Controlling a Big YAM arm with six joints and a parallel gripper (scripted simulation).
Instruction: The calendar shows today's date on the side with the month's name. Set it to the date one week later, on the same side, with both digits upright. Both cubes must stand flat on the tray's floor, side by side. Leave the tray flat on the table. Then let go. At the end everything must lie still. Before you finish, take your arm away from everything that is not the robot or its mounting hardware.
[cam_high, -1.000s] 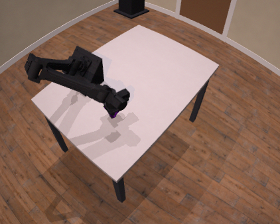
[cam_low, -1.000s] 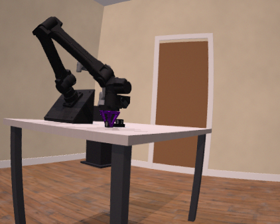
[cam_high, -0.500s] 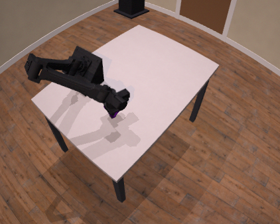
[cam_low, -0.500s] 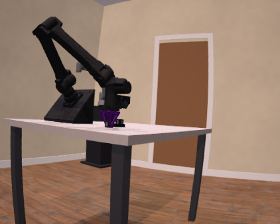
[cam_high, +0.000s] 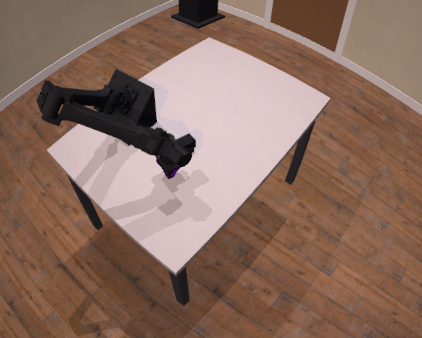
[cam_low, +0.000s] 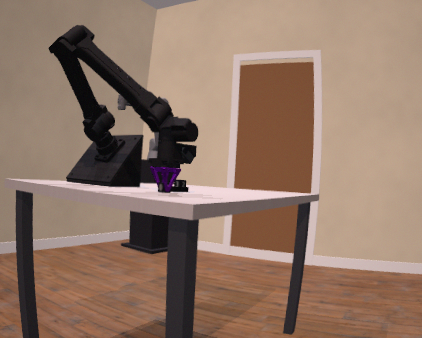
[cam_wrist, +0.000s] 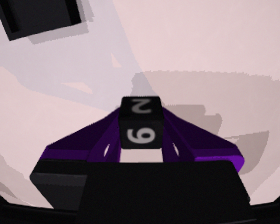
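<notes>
The black date cube lies right at my hand. From my hand the other things lie so: black tray: 40 mm behind, 110 mm to the left.
</notes>
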